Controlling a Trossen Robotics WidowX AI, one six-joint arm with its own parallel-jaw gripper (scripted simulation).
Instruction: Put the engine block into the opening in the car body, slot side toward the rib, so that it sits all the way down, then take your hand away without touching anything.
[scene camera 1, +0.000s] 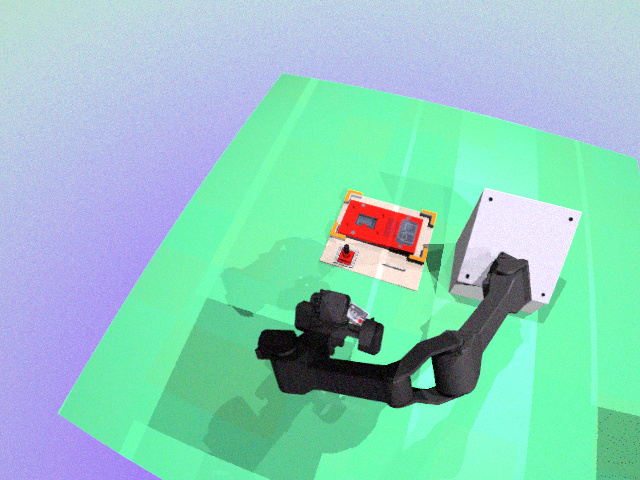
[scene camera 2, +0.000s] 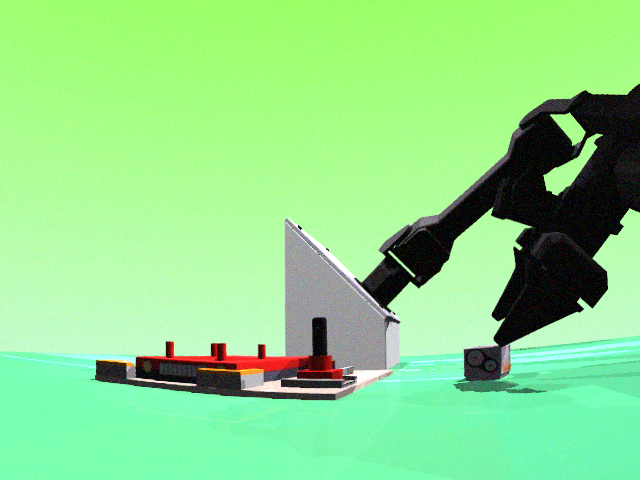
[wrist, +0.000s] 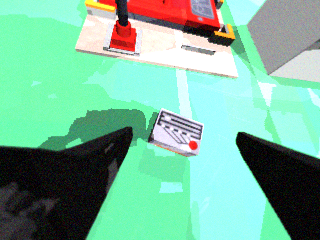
my gripper: scene camera 1 354, 313; scene camera 2; wrist
same spot on my gripper: (wrist: 68, 187) = (scene camera 2: 542, 284)
